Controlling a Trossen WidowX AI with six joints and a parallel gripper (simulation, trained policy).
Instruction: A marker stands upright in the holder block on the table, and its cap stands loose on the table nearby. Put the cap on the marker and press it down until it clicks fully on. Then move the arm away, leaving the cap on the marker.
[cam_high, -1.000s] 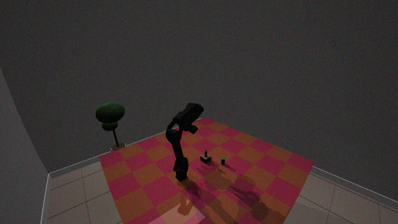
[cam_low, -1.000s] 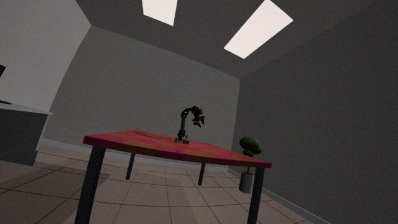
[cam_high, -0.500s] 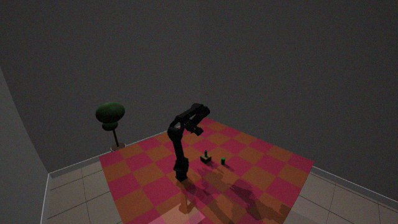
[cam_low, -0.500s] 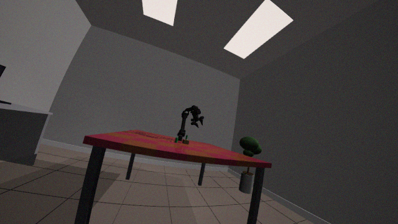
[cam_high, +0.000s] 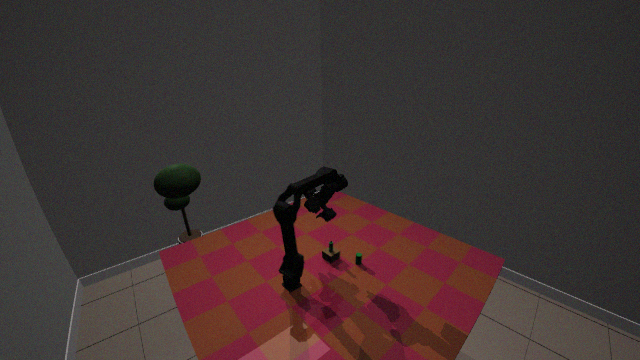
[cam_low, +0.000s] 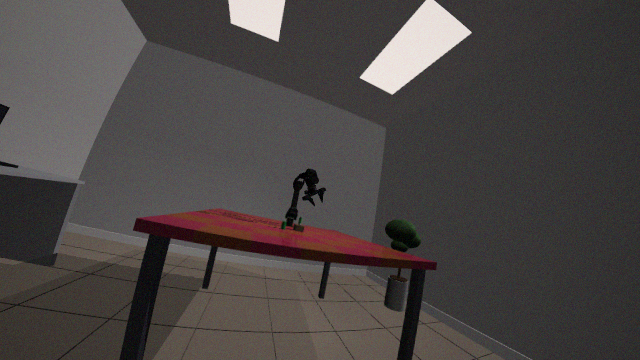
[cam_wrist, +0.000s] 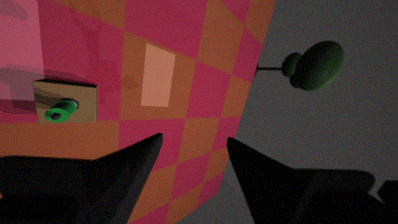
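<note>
Right now the green cap is 240 mm to the right of my gripper tip, 190 mm below it and 80 mm ahead of it. Also, from my gripper tip: tan holder block (200 mm below, 120 mm to the right, 20 mm ahead).
</note>
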